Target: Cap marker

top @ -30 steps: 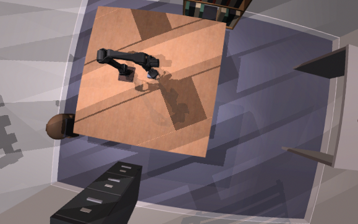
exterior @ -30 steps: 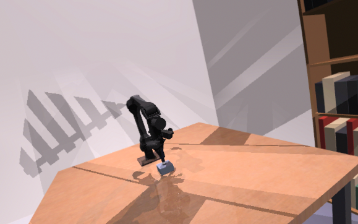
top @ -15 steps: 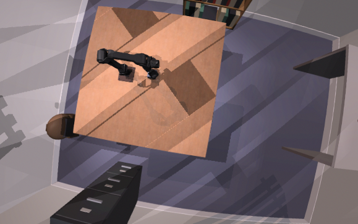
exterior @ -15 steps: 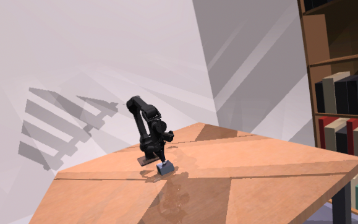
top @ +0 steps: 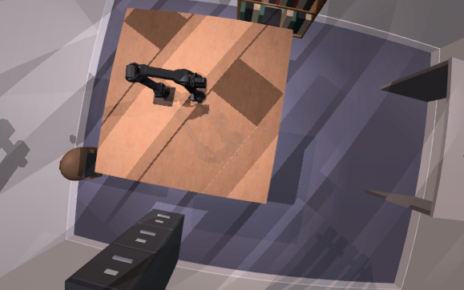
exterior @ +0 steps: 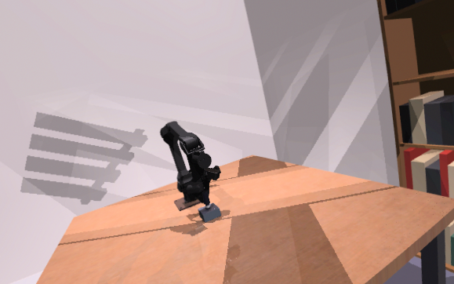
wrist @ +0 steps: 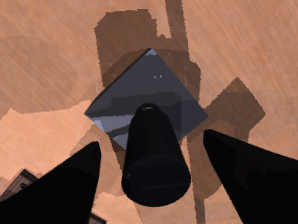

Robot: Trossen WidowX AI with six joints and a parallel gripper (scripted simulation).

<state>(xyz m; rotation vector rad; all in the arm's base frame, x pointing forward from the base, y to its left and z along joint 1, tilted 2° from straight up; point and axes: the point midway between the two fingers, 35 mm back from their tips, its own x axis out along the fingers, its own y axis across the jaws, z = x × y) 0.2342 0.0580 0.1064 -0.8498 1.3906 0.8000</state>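
The dark marker cap is 1 cm above my gripper tip. From my gripper tip the other things lie so: blue-grey holder block (6 cm below).
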